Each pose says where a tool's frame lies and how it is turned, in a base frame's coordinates. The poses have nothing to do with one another.
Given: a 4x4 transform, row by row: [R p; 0 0 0 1], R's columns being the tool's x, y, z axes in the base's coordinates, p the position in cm. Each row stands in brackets.
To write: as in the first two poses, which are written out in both.
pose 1, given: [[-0.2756, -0.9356, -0.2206, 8.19], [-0.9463, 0.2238, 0.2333, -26.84], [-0.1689, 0.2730, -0.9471, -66.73], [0, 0, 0, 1]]
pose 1, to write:
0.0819, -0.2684, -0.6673
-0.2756, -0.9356, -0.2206
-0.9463, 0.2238, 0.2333
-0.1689, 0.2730, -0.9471

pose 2, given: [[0.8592, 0.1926, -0.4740, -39.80], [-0.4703, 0.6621, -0.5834, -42.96], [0.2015, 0.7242, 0.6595, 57.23], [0, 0, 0, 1]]
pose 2, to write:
-0.3980, -0.4296, 0.5723
0.8592, 0.1926, -0.4740
-0.4703, 0.6621, -0.5834
0.2015, 0.7242, 0.6595

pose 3, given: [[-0.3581, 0.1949, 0.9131, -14.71], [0.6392, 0.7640, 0.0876, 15.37], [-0.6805, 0.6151, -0.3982, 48.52], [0, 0, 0, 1]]
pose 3, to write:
-0.1471, 0.1537, 0.4852
-0.3581, 0.1949, 0.9131
0.6392, 0.7640, 0.0876
-0.6805, 0.6151, -0.3982

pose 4, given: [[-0.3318, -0.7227, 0.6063, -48.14], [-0.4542, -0.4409, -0.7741, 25.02], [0.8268, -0.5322, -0.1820, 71.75], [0, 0, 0, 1]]
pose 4, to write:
-0.4814, 0.2502, 0.7175
-0.3318, -0.7227, 0.6063
-0.4542, -0.4409, -0.7741
0.8268, -0.5322, -0.1820

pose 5, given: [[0.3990, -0.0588, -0.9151, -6.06], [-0.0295, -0.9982, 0.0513, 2.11], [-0.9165, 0.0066, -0.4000, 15.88], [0, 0, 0, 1]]
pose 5, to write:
-0.0606, 0.0211, 0.1588
0.3990, -0.0588, -0.9151
-0.0295, -0.9982, 0.0513
-0.9165, 0.0066, -0.4000

